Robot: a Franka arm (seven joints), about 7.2 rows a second.
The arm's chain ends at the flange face. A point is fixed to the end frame.
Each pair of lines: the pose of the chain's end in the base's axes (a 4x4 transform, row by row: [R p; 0 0 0 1], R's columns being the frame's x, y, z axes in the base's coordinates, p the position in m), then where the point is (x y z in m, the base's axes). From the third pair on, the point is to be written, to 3 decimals.
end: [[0.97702 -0.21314 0.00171 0.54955], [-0.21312 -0.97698 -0.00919 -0.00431], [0.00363 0.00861 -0.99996 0.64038], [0 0 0 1]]
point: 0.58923 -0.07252 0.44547
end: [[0.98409 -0.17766 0.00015 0.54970], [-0.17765 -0.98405 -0.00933 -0.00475], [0.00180 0.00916 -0.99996 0.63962], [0 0 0 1]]
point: 0.59145 -0.07152 0.44464
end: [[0.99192 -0.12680 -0.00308 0.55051], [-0.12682 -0.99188 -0.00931 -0.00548], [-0.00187 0.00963 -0.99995 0.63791], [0 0 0 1]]
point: 0.595 -0.070 0.443
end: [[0.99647 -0.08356 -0.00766 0.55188], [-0.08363 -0.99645 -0.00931 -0.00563], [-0.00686 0.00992 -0.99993 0.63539], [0 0 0 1]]
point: 0.598 -0.068 0.440
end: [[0.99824 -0.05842 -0.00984 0.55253], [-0.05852 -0.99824 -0.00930 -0.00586], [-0.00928 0.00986 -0.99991 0.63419], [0 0 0 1]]
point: 0.600 -0.067 0.439
